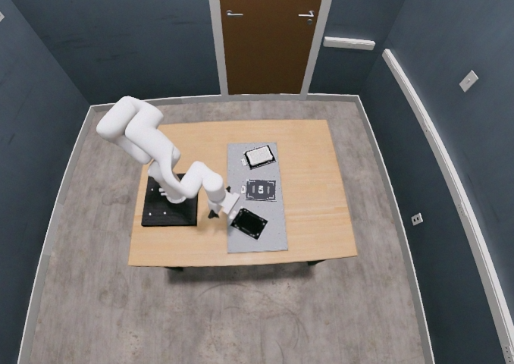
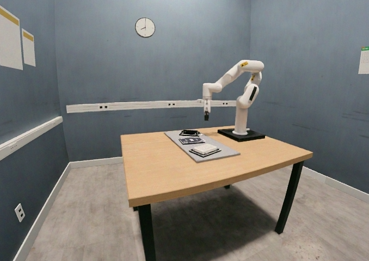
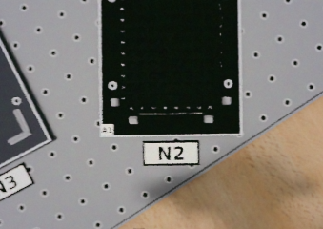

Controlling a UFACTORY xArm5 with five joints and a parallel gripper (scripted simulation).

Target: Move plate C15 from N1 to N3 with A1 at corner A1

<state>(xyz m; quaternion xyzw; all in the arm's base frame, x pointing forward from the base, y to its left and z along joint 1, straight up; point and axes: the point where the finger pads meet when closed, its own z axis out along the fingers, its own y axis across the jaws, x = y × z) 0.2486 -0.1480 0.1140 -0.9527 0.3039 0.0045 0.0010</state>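
Now: hand 220 mm short of the white plate, 340 mm to the right of it and 120 mm above it. From my hand the other things lie so: black plate 130 mm ahead, 50 mm to the right, 120 mm below; then black nest 220 mm ahead, 340 mm to the left, 130 mm below.
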